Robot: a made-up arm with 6 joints. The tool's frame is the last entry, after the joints.
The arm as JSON. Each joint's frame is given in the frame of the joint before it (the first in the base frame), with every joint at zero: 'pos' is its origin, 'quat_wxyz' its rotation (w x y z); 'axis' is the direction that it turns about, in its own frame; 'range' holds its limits. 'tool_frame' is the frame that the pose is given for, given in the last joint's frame.
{
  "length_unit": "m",
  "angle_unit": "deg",
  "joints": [
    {
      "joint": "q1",
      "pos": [
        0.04,
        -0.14,
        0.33
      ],
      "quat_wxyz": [
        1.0,
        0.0,
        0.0,
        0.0
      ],
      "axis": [
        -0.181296,
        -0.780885,
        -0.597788
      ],
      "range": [
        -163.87,
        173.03
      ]
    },
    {
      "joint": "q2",
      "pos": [
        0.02,
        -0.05,
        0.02
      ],
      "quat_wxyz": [
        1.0,
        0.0,
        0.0,
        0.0
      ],
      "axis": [
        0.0,
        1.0,
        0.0
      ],
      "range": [
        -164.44,
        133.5
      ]
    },
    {
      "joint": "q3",
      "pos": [
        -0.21,
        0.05,
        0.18
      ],
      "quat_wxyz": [
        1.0,
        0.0,
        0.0,
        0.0
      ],
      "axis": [
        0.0,
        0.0,
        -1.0
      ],
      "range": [
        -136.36,
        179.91
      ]
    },
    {
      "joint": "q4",
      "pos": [
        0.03,
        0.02,
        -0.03
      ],
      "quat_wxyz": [
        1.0,
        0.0,
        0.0,
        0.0
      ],
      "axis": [
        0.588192,
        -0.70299,
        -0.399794
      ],
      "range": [
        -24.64,
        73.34
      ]
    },
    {
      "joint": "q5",
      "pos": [
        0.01,
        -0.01,
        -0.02
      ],
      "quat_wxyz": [
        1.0,
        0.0,
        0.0,
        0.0
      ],
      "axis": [
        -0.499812,
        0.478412,
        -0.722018
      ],
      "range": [
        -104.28,
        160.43
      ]
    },
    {
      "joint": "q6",
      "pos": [
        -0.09,
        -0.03,
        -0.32
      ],
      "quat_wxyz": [
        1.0,
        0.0,
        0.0,
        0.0
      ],
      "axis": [
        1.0,
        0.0,
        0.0
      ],
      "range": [
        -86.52,
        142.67
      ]
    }
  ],
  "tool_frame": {
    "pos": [
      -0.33,
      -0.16,
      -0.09
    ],
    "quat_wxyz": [
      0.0,
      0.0,
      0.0,
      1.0
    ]
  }
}
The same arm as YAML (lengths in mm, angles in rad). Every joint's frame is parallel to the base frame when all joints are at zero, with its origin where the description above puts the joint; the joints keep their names.
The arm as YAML. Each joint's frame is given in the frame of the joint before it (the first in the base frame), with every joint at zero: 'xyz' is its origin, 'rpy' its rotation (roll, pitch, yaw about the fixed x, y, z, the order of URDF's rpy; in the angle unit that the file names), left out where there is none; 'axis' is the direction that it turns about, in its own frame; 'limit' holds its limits. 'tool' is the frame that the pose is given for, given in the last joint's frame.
units:
  length: mm
  angle: rad
joints:
  - name: q1
    type: revolute
    origin:
      xyz: [40.0, -140.0, 330.0]
    axis: [-0.181296, -0.780885, -0.597788]
    limit:
      lower: -2.8601
      upper: 3.0199
  - name: q2
    type: revolute
    origin:
      xyz: [20.0, -50.0, 20.0]
    axis: [0.0, 1.0, 0.0]
    limit:
      lower: -2.87
      upper: 2.33
  - name: q3
    type: revolute
    origin:
      xyz: [-210.0, 50.0, 180.0]
    axis: [0.0, 0.0, -1.0]
    limit:
      lower: -2.3799
      upper: 3.14
  - name: q4
    type: revolute
    origin:
      xyz: [30.0, 20.0, -30.0]
    axis: [0.588192, -0.70299, -0.399794]
    limit:
      lower: -0.43
      upper: 1.28
  - name: q5
    type: revolute
    origin:
      xyz: [10.0, -10.0, -20.0]
    axis: [-0.499812, 0.478412, -0.722018]
    limit:
      lower: -1.82
      upper: 2.8
  - name: q6
    type: revolute
    origin:
      xyz: [-90.0, -30.0, -320.0]
    axis: [1.0, 0.0, 0.0]
    limit:
      lower: -1.5101
      upper: 2.4901
tool:
  origin:
    xyz: [-330.0, -160.0, -90.0]
    rpy: [0.0, 0.0, 3.1416]

